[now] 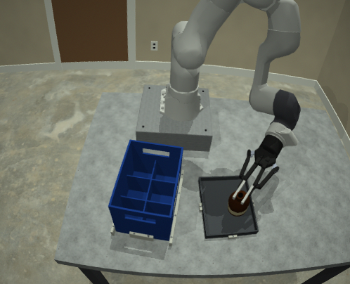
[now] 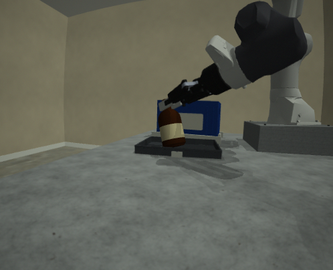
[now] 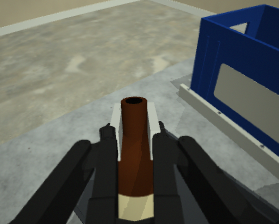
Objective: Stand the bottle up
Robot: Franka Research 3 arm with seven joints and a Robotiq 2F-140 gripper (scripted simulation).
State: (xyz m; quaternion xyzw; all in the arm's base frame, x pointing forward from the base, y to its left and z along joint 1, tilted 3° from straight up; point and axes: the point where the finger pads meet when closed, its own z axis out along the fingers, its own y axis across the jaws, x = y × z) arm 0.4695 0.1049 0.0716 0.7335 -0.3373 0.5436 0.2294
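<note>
Right now my hand is 60 mm above the brown bottle. Round my hand: blue crate 290 mm to the right, 100 mm behind, 70 mm below; dark grey tray 140 mm below, 40 mm behind, 10 mm to the right.
</note>
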